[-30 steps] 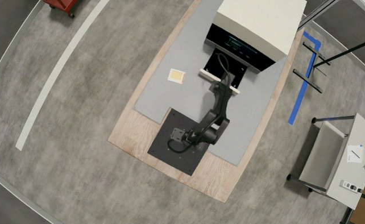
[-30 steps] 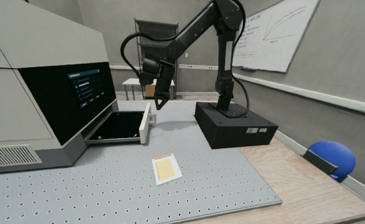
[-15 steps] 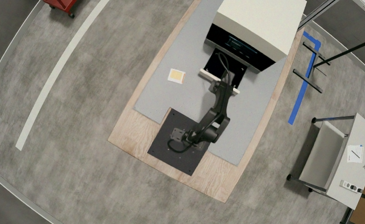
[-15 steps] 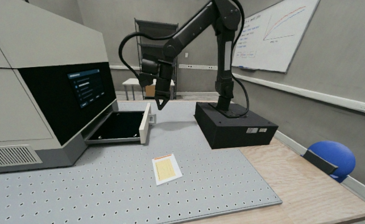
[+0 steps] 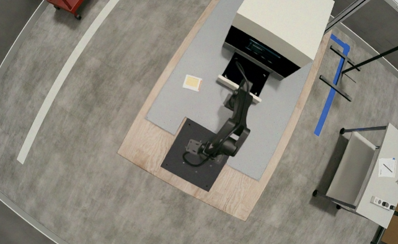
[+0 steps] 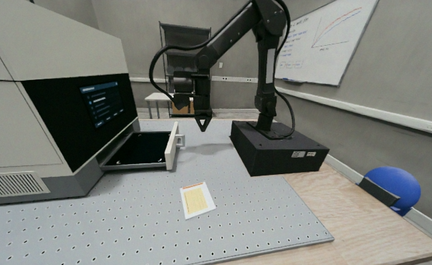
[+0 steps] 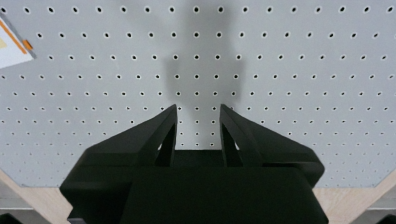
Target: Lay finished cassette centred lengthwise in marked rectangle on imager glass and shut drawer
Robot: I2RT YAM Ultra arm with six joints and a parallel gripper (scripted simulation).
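Right now my hand is 60 mm short of the finished cassette, 240 mm to the right of it and 110 mm above it. From my hand the other things lie so: drawer 240 mm ahead, 30 mm to the right, 60 mm below.
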